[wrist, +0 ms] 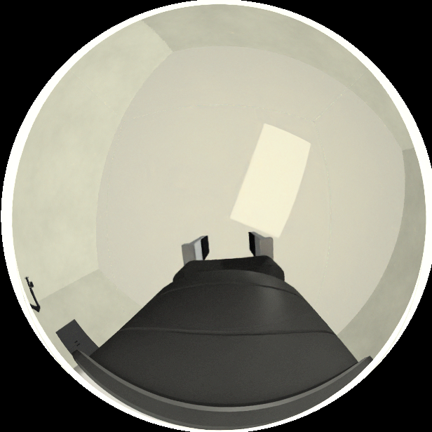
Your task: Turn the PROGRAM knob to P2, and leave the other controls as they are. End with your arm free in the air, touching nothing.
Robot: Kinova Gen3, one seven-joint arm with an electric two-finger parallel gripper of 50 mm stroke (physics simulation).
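My gripper (228, 242) is open, with its two fingertips wide apart and empty between them. It points up toward the ceiling and its fingers touch nothing in view. The PROGRAM knob and the other controls do not show in the wrist view.
A bright rectangular light panel (272, 180) is on the pale ceiling (165, 150), beyond the fingers. Pale walls (60, 200) surround it. A dark flat panel (75, 335) and a thin black jointed object (33, 294) show at the lower left edge.
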